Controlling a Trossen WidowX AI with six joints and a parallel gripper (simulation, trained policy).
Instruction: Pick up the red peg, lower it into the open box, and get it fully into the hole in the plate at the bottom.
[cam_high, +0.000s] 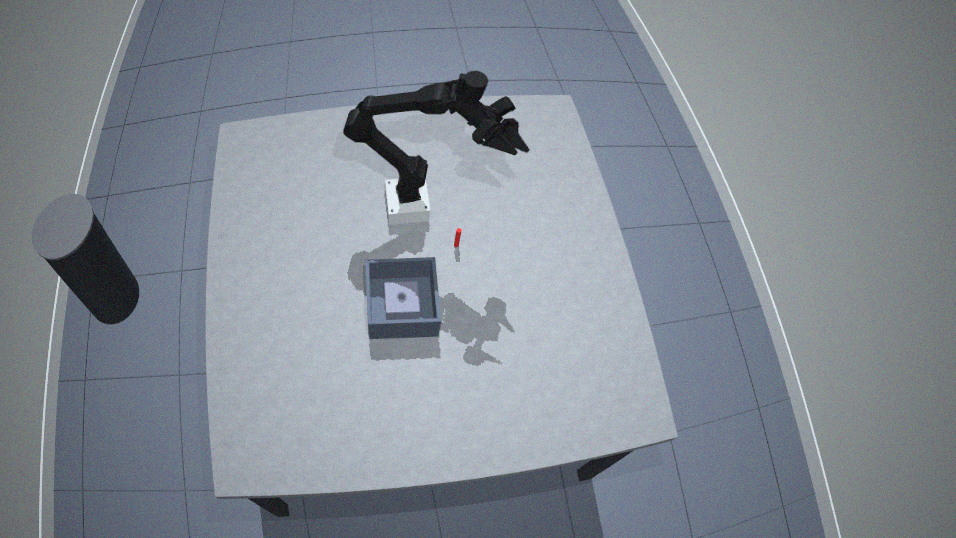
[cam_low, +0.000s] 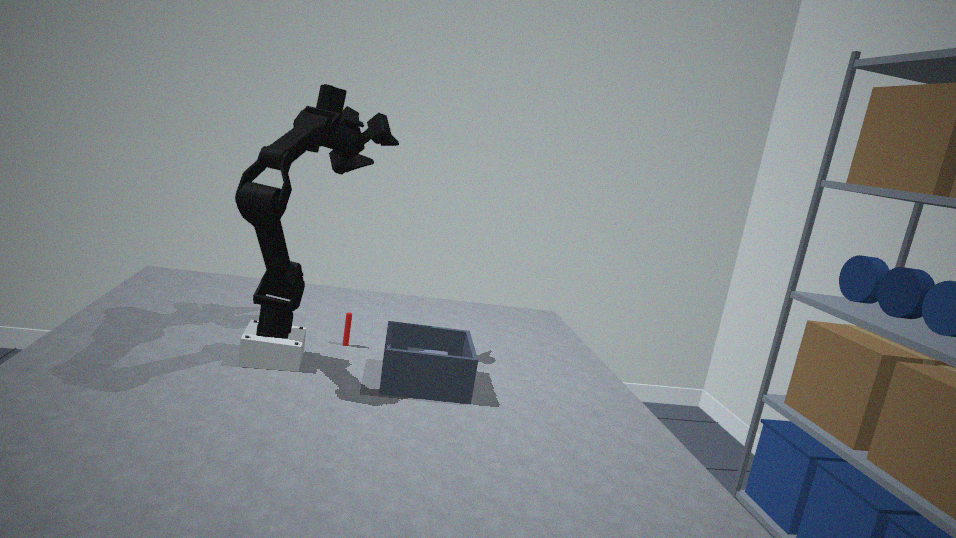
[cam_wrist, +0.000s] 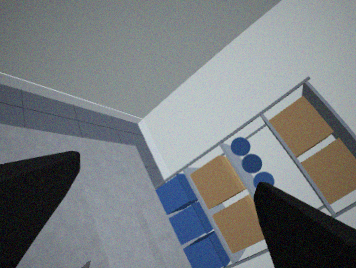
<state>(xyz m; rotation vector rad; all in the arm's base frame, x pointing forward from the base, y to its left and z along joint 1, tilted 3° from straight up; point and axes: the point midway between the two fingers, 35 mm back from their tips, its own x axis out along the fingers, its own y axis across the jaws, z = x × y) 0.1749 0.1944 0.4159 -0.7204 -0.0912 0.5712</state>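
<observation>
My gripper tip is now 50 mm past the red peg, 100 mm to the left of it and 420 mm above it. From my gripper tip the other things lie so: grey box (100 mm ahead, 300 mm to the right, 440 mm below); then grey plate (100 mm ahead, 300 mm to the right, 420 mm below).
</observation>
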